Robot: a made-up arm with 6 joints. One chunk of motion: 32 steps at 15 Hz.
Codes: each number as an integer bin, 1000 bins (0 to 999) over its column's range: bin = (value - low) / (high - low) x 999, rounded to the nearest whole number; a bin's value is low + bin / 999 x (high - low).
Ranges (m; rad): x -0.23..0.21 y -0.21..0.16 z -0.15..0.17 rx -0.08..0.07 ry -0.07..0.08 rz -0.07..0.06
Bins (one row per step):
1: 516 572 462 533 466 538
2: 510 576 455 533 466 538
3: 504 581 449 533 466 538
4: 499 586 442 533 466 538
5: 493 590 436 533 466 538
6: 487 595 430 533 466 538
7: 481 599 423 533 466 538
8: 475 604 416 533 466 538
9: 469 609 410 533 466 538
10: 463 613 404 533 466 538
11: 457 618 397 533 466 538
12: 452 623 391 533 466 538
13: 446 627 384 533 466 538
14: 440 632 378 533 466 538
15: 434 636 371 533 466 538
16: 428 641 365 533 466 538
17: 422 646 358 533 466 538
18: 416 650 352 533 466 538
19: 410 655 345 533 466 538
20: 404 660 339 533 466 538
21: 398 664 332 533 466 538
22: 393 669 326 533 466 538
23: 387 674 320 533 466 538
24: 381 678 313 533 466 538
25: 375 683 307 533 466 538
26: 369 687 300 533 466 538
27: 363 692 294 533 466 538
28: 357 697 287 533 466 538
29: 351 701 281 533 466 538
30: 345 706 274 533 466 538
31: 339 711 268 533 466 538
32: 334 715 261 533 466 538
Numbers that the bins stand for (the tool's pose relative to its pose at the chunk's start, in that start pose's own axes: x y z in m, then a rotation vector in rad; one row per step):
1: -0.0027 0.0019 -0.0020 0.0000 0.0000 0.0000
2: -0.0054 0.0033 -0.0043 0.0000 0.0000 0.0000
3: -0.0080 0.0052 -0.0062 0.0000 0.0000 0.0000
4: -0.0102 0.0070 -0.0084 0.0000 0.0000 0.0000
5: -0.0129 0.0085 -0.0103 0.0000 0.0000 0.0000
6: -0.0155 0.0104 -0.0123 0.0000 0.0000 0.0000
7: -0.0181 0.0119 -0.0145 0.0000 0.0000 0.0000
8: -0.0208 0.0137 -0.0167 0.0000 0.0000 0.0000
9: -0.0234 0.0156 -0.0187 0.0000 0.0000 0.0000
10: -0.0261 0.0170 -0.0206 0.0000 0.0000 0.0000
11: -0.0287 0.0189 -0.0228 0.0000 0.0000 0.0000
12: -0.0309 0.0207 -0.0248 0.0000 0.0000 0.0000
13: -0.0336 0.0222 -0.0270 0.0000 0.0000 0.0000
14: -0.0362 0.0241 -0.0289 0.0000 0.0000 0.0000
15: -0.0388 0.0256 -0.0312 0.0000 0.0000 0.0000
16: -0.0415 0.0274 -0.0331 0.0000 0.0000 0.0000
17: -0.0441 0.0293 -0.0353 0.0000 0.0000 0.0000
18: -0.0468 0.0307 -0.0372 0.0000 0.0000 0.0000
19: -0.0494 0.0326 -0.0395 0.0000 0.0000 0.0000
20: -0.0521 0.0344 -0.0414 0.0000 0.0000 0.0000
21: -0.0547 0.0359 -0.0437 0.0000 0.0000 0.0000
22: -0.0569 0.0378 -0.0456 0.0000 0.0000 0.0000
23: -0.0595 0.0396 -0.0475 0.0000 0.0000 0.0000
24: -0.0622 0.0411 -0.0497 0.0000 0.0000 0.0000
25: -0.0648 0.0430 -0.0517 0.0000 0.0000 0.0000
26: -0.0675 0.0444 -0.0539 0.0000 0.0000 0.0000
27: -0.0701 0.0463 -0.0558 0.0000 0.0000 0.0000
28: -0.0728 0.0481 -0.0581 0.0000 0.0000 0.0000
29: -0.0754 0.0496 -0.0600 0.0000 0.0000 0.0000
30: -0.0780 0.0515 -0.0622 0.0000 0.0000 0.0000
31: -0.0807 0.0533 -0.0642 0.0000 0.0000 0.0000
32: -0.0829 0.0548 -0.0664 0.0000 0.0000 0.0000

